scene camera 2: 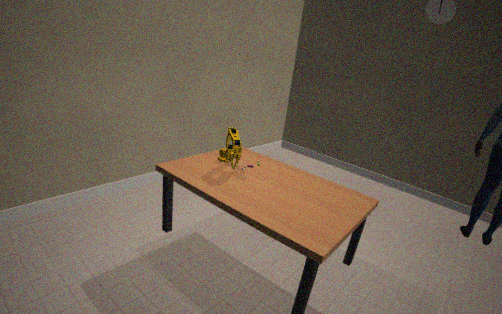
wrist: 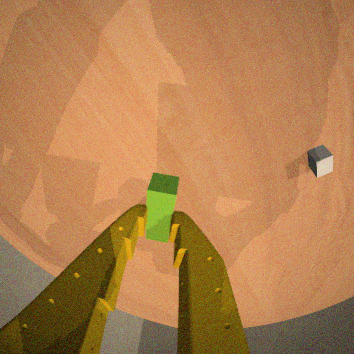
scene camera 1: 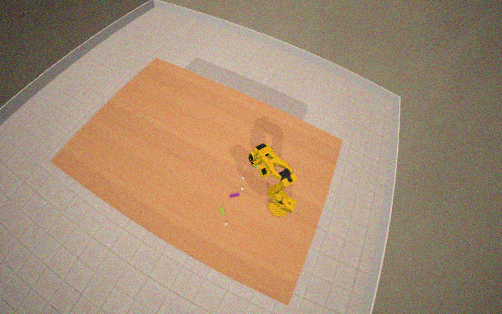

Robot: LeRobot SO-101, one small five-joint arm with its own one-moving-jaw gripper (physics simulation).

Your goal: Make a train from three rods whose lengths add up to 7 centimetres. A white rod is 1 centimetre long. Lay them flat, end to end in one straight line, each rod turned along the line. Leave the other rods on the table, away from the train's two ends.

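Frame: origin at the arm's base, x back, y right, z up, level; centimetres.
Seen in the pictures: hand at its tool point: [scene camera 2: 233,166] [wrist: 146,217] [scene camera 1: 256,164]; arm's base at its link origin: [scene camera 2: 227,160] [scene camera 1: 275,202].
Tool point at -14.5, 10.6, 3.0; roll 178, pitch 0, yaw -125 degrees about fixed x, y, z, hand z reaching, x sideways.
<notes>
Offsets run from my tool point to a thing's top centre, as dx, dy, dz. "spot": to the spot under its first point. Level surfaces: height alone.
My gripper [wrist: 160,226] [scene camera 1: 255,167] [scene camera 2: 234,167] is shut on a green rod @[-0.5, -0.2, -0.1] [wrist: 162,202], whose far end sticks out past the jaw tips; it is above the table. A white rod @[-2.3, -7.8, -2.0] [wrist: 320,161] lies to the right in the wrist view. In scene camera 1, two small white rods @[spot: -2.0, -7.8, -2.1] [scene camera 1: 243,178] @[-0.4, -12.2, -2.0] [scene camera 1: 242,189] lie apart from each other, left of and below the gripper. A purple rod @[-2.0, -16.0, -2.0] [scene camera 1: 234,195] [scene camera 2: 250,166] lies near them. Another green rod @[-3.1, -24.2, -2.0] [scene camera 1: 223,211] [scene camera 2: 259,163] lies farther off, with a third white rod @[+0.4, -28.0, -2.0] [scene camera 1: 225,224] beyond it.
The wooden table @[dz -3.0] [scene camera 1: 150,120] [scene camera 2: 300,200] carries the yellow arm [scene camera 1: 280,167] [scene camera 2: 233,142] near one end. The arm's shadow falls across the wood around the gripper. A person's legs [scene camera 2: 482,195] stand on the floor at the right in scene camera 2.
</notes>
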